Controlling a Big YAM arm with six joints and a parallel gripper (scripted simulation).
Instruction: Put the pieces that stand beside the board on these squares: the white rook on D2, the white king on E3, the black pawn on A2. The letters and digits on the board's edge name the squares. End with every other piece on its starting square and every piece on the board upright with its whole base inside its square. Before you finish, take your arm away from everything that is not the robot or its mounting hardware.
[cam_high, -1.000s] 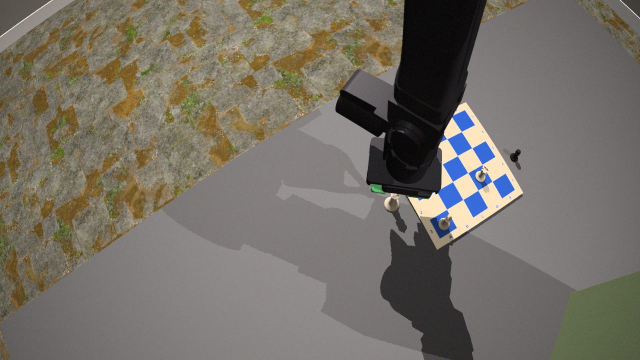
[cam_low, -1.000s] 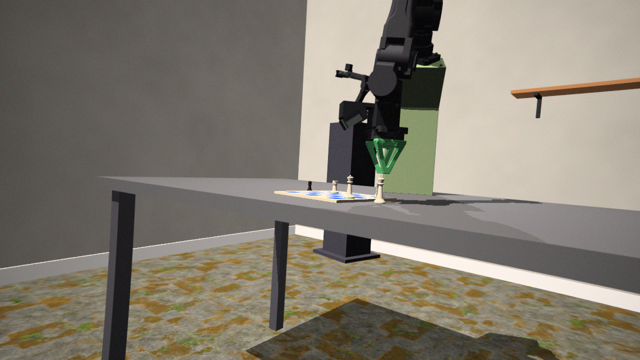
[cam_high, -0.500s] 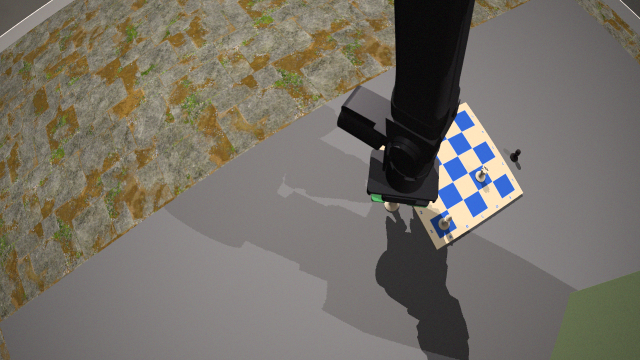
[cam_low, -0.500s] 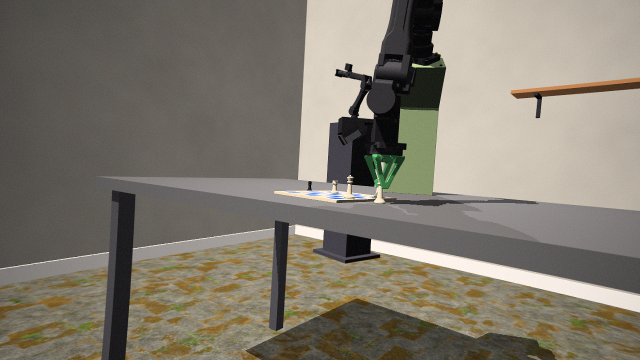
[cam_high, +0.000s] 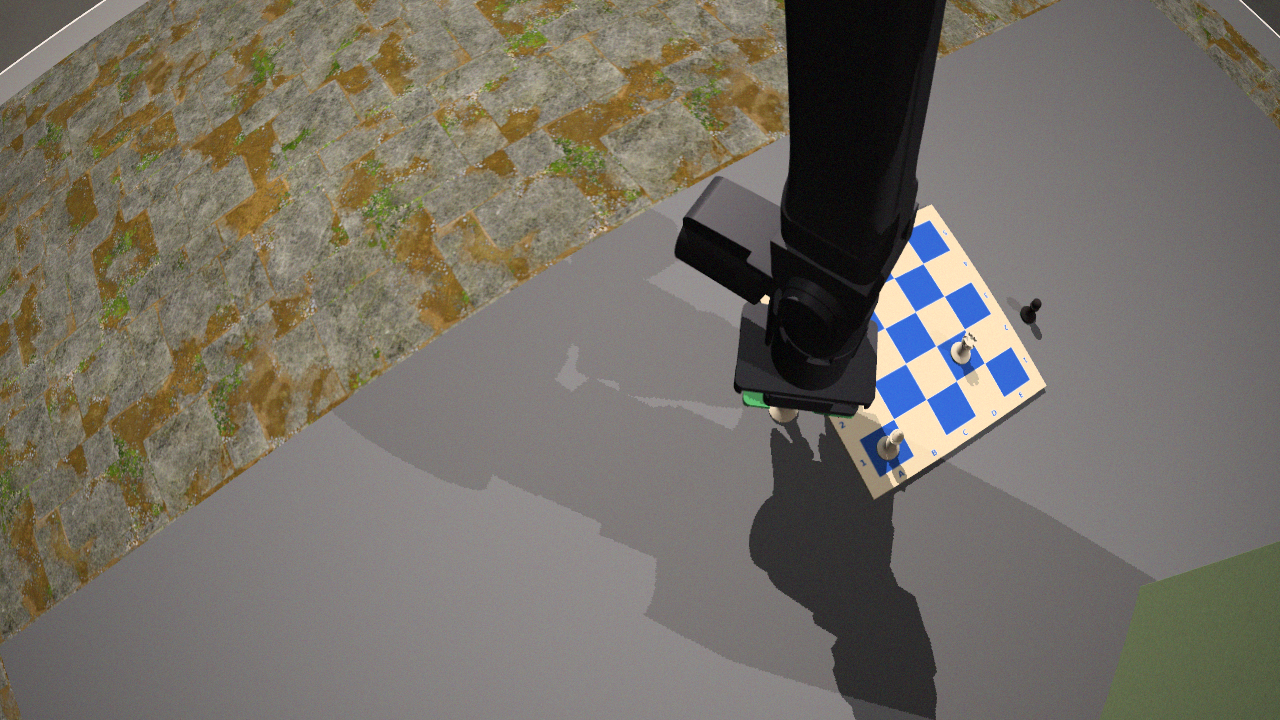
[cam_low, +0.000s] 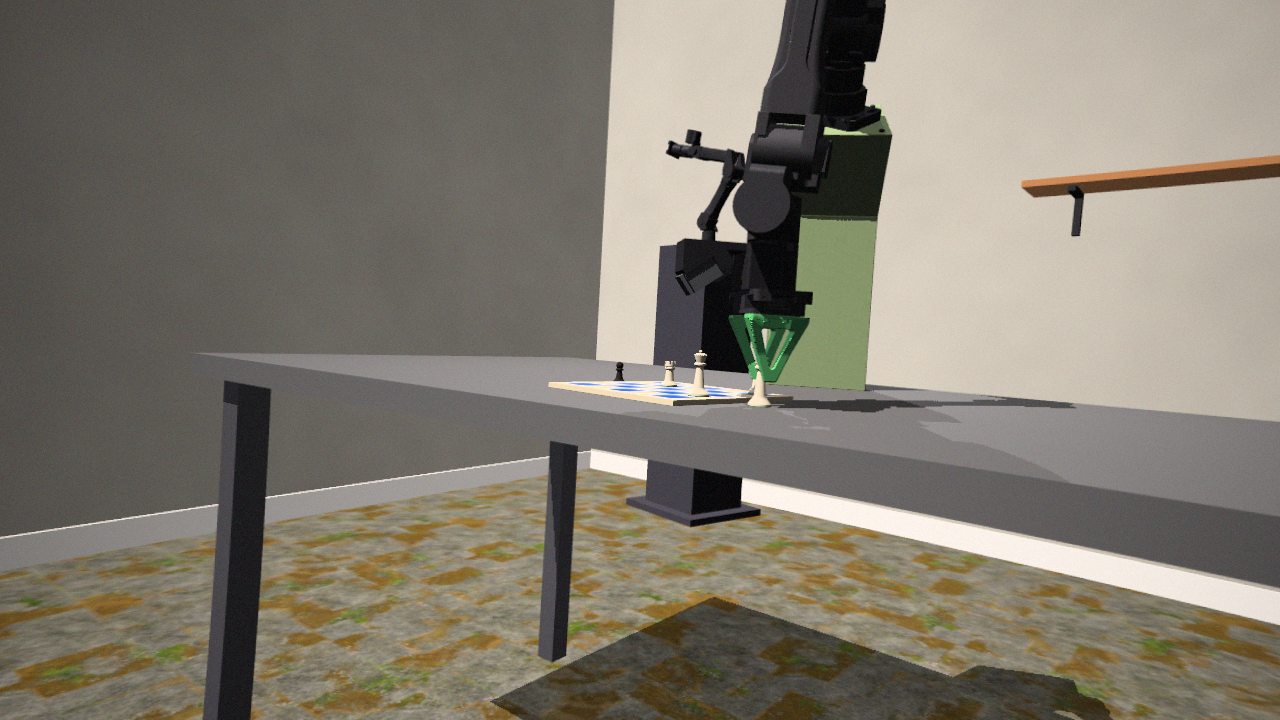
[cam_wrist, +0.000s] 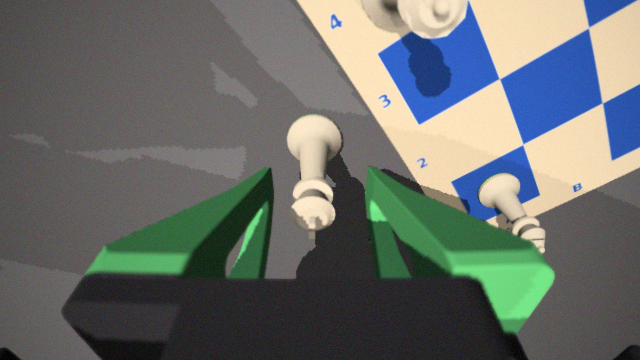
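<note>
My hand is 10 mm above the white king. From my hand the other things lie so: board 140 mm to the right, 30 mm below, 20 mm ahead; then white pawn 70 mm to the right, 70 mm behind, 10 mm below; then black pawn 280 mm to the right, 20 mm below, 10 mm behind.
</note>
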